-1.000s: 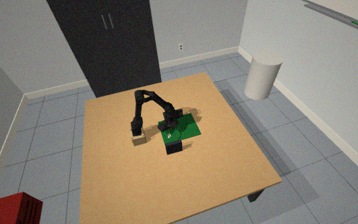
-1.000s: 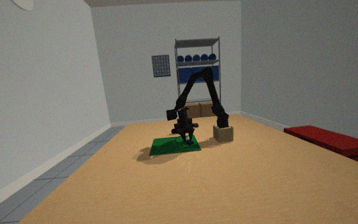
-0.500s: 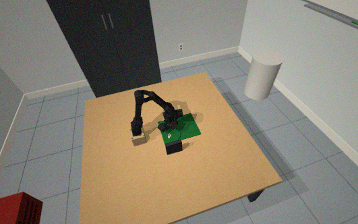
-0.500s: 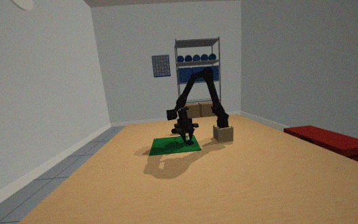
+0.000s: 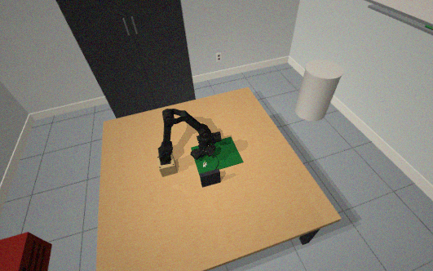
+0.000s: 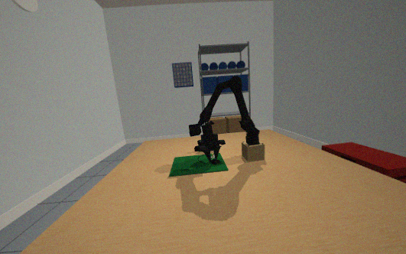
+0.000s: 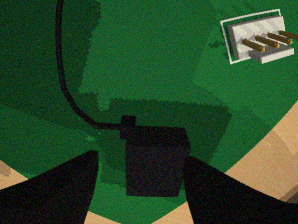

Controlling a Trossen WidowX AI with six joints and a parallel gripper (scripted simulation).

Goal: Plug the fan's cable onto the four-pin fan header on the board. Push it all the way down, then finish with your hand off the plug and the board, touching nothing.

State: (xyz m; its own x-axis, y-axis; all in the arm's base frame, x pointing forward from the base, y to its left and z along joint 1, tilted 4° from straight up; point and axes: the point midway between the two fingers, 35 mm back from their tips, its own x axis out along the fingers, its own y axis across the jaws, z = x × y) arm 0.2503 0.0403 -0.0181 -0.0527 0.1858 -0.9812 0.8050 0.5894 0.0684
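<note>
Right now my gripper tip is 10 mm past the black fan plug and 10 mm above it. The rest, counted from my gripper tip: black fan 220 mm to the right, 40 mm above, 10 mm ahead; green board 90 mm ahead, 40 mm below, 20 mm to the right; fan header 80 mm to the right, 20 mm below.
</note>
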